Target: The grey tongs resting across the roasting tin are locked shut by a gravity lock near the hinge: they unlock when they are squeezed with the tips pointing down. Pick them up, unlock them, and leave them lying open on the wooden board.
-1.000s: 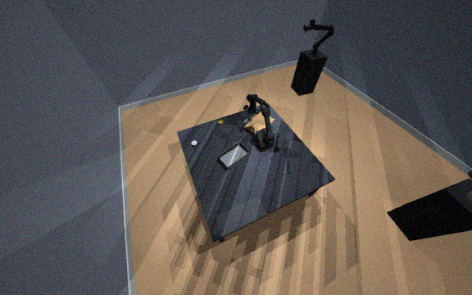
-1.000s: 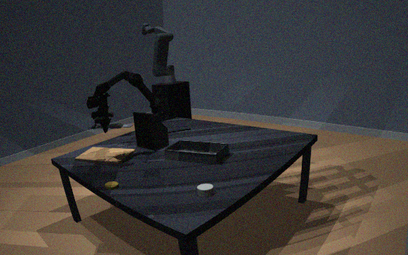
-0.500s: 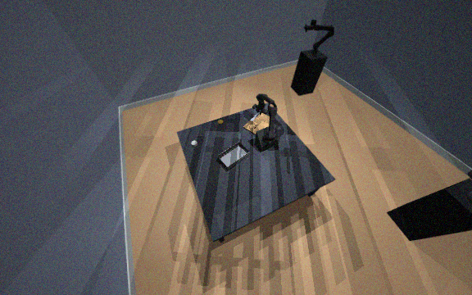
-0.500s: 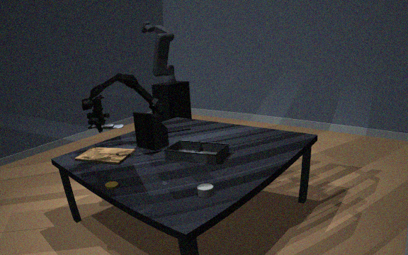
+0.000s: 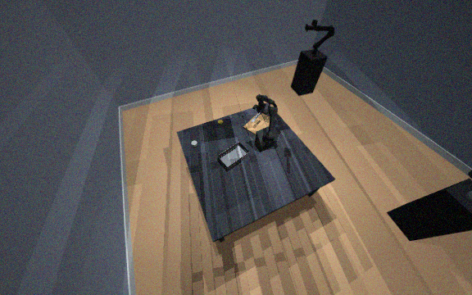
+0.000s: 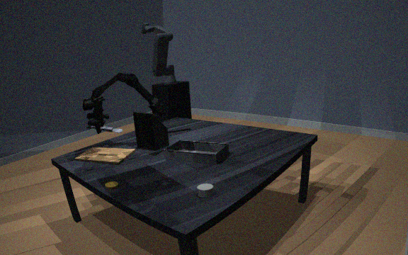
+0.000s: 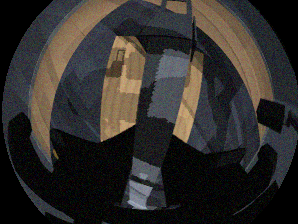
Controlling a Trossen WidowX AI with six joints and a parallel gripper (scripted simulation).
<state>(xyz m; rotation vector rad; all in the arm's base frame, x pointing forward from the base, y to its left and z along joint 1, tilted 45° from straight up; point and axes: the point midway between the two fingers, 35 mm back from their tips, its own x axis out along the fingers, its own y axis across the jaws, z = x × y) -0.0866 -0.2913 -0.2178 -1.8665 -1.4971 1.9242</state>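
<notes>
Right now the wooden board is 10 mm to the left of my gripper tip and 140 mm below it. The rest, counted from my gripper tip: roasting tin (460 mm ahead, 380 mm to the left, 120 mm below); white puck (830 mm ahead, 80 mm to the left, 130 mm below); yellow disc (460 mm ahead, 170 mm to the right, 140 mm below).
</notes>
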